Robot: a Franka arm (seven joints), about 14 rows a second.
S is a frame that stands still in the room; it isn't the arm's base.
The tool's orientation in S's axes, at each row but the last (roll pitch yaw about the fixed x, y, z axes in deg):
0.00 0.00 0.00
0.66 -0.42 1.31
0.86 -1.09 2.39
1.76 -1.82 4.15
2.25 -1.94 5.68
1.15 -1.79 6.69
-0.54 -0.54 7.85
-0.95 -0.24 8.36
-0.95 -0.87 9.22
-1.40 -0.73 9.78
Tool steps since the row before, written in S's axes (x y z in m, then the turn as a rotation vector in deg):
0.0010 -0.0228 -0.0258 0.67 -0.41 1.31
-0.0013 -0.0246 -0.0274 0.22 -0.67 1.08
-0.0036 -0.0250 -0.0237 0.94 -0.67 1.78
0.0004 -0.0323 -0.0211 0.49 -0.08 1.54
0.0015 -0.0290 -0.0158 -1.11 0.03 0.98
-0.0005 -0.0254 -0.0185 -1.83 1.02 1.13
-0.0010 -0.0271 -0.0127 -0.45 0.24 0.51
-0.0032 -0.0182 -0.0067 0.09 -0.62 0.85
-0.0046 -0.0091 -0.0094 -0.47 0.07 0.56
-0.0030 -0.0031 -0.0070 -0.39 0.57 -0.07
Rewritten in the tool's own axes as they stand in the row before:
0.0010 -0.0228 -0.0258 0.67 -0.41 1.31
-0.0021 -0.0249 -0.0271 0.21 -0.66 1.09
-0.0051 -0.0252 -0.0232 0.94 -0.68 1.77
-0.0026 -0.0329 -0.0200 0.53 -0.07 1.53
-0.0019 -0.0296 -0.0146 -1.07 0.18 1.01
-0.0040 -0.0255 -0.0179 -1.66 1.25 1.16
-0.0048 -0.0266 -0.0129 -0.41 0.29 0.52
-0.0058 -0.0174 -0.0070 0.00 -0.64 0.84
-0.0061 -0.0081 -0.0094 -0.44 0.13 0.57
-0.0036 -0.0024 -0.0070 -0.29 0.63 -0.05

